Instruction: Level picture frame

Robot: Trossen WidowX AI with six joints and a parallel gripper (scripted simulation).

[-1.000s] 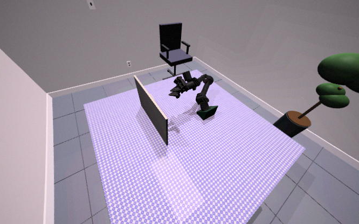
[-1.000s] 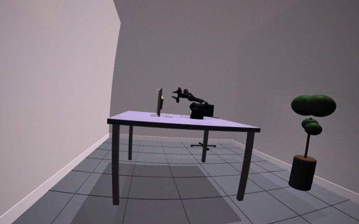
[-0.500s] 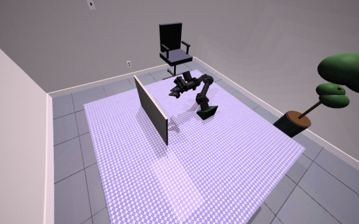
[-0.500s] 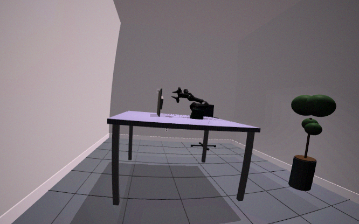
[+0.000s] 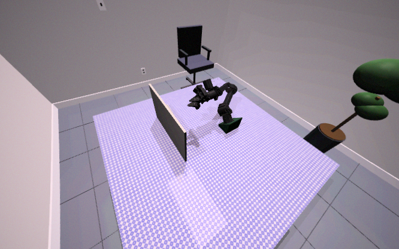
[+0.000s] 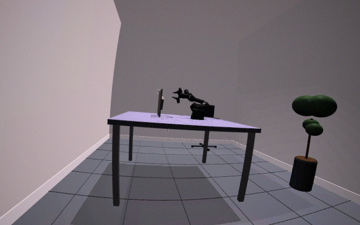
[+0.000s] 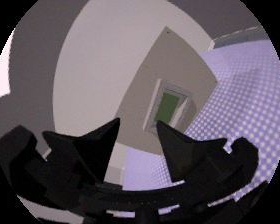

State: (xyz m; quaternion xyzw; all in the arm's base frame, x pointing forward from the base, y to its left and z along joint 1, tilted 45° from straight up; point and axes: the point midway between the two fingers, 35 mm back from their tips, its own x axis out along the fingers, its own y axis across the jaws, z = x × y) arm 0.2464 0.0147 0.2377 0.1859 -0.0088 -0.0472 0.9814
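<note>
The picture frame is 13 cm ahead of my gripper tip, 3 cm to the right of it and 11 cm below it. Round my gripper tip: wall panel 14 cm ahead, 3 cm to the right, 11 cm below.
</note>
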